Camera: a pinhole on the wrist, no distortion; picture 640 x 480 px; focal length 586.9 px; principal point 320.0 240.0 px. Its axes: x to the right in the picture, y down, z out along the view. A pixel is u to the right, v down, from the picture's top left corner.
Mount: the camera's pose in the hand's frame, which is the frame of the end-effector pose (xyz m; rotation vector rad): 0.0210 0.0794 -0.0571 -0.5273 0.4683 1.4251
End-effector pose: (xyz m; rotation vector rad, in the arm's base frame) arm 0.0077 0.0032 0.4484 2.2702 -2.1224 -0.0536
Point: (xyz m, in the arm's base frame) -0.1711 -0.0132 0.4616
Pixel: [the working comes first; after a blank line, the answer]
In the camera's frame: 0.0472 0.0203 0.1025

590 356
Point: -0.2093 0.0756 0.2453
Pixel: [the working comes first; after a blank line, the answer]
In the camera's frame: -0.0741 0.0984 0.2905

170 439
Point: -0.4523 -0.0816 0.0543
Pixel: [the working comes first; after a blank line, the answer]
In the camera's frame: 0.0121 -0.0378 0.5975

332 203
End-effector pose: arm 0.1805 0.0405 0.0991 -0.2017 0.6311 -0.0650
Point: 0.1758 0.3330 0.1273
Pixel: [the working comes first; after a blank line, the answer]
In the camera's frame: 0.0780 0.0824 0.2217

526 458
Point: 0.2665 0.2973 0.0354
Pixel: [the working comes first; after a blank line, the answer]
In the camera's frame: 0.0921 -0.0473 0.1912

603 95
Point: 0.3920 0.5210 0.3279
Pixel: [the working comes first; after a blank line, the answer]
In the camera's frame: 0.0048 0.0373 0.5607

325 279
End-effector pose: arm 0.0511 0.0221 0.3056 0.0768 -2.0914 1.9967
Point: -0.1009 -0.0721 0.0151
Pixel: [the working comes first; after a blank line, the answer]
In the camera's frame: 0.0800 -0.0465 0.2824

486 143
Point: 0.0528 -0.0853 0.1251
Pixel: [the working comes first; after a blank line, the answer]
In the camera's frame: -0.0361 0.0709 0.1895

208 460
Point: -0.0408 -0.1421 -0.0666
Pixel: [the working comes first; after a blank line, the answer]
In the camera's frame: 0.0846 0.0384 0.3715

454 301
